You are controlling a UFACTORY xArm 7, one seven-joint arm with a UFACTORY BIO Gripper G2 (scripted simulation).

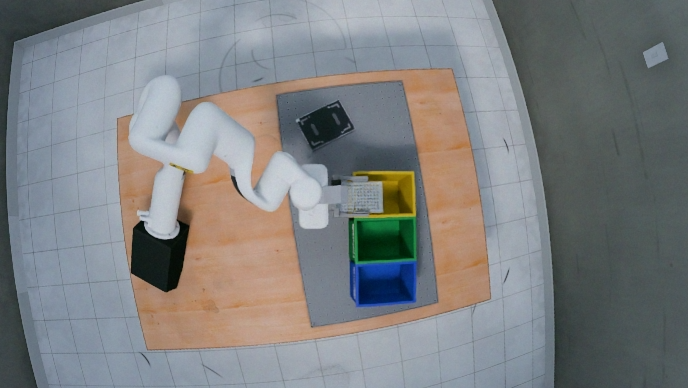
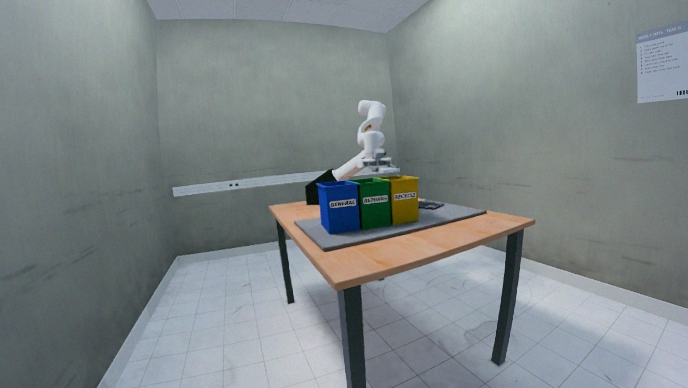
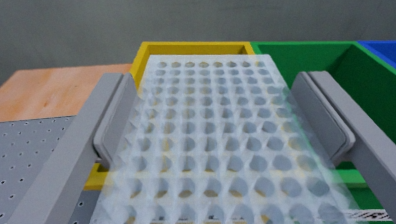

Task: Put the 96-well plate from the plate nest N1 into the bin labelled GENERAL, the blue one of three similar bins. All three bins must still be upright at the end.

Labels:
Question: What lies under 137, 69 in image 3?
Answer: A yellow bin.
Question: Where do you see a green bin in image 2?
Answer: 373, 194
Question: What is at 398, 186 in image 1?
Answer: A yellow bin.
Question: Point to a black plate nest N1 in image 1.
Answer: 328, 129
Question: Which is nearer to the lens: the clear 96-well plate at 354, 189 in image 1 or the green bin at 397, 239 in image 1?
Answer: The clear 96-well plate.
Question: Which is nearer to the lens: the clear 96-well plate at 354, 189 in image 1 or the blue general bin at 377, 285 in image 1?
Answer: The clear 96-well plate.

